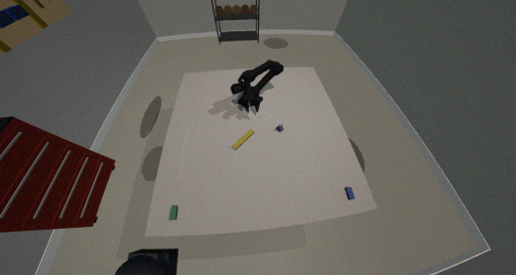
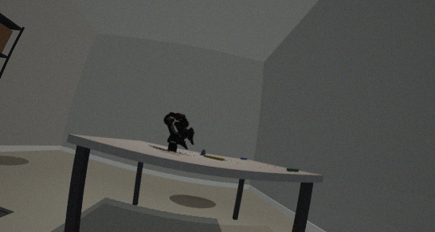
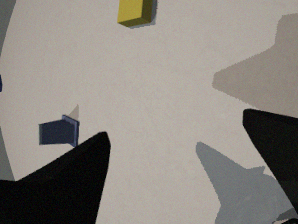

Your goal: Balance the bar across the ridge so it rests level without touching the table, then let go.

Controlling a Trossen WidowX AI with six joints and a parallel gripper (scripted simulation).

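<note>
My gripper tip is 18 cm short of the yellow bar, 8 cm to the left of it and 5 cm above it. From my gripper tip the other things lie so: blue block: 60 cm ahead, 52 cm to the left, 5 cm below; green block: 60 cm ahead, 48 cm to the right, 5 cm below.
</note>
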